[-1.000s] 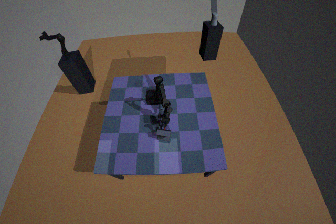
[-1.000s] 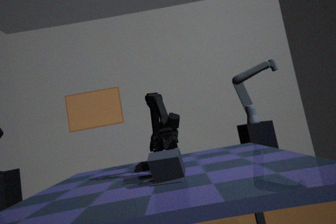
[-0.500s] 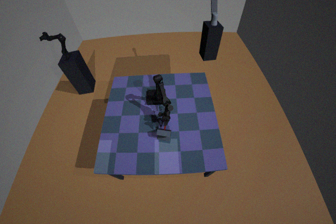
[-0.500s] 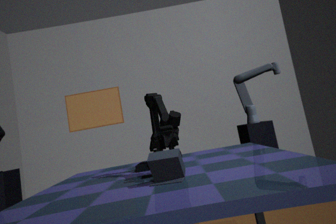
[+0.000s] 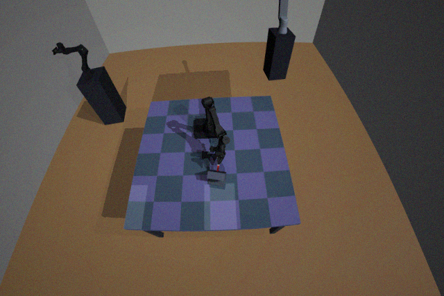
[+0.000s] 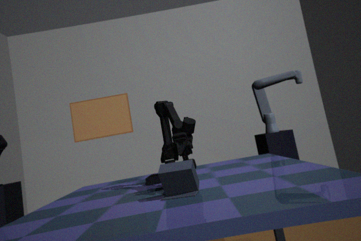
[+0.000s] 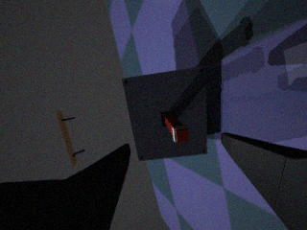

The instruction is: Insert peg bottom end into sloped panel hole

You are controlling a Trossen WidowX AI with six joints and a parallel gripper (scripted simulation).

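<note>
Now: the red peg 20 mm ahead of my gripper tip, 10 mm to the right of it and 20 mm below it. The rest, counted from my gripper tip: sloped panel block: 70 mm ahead, 30 mm to the right, 40 mm below.
</note>
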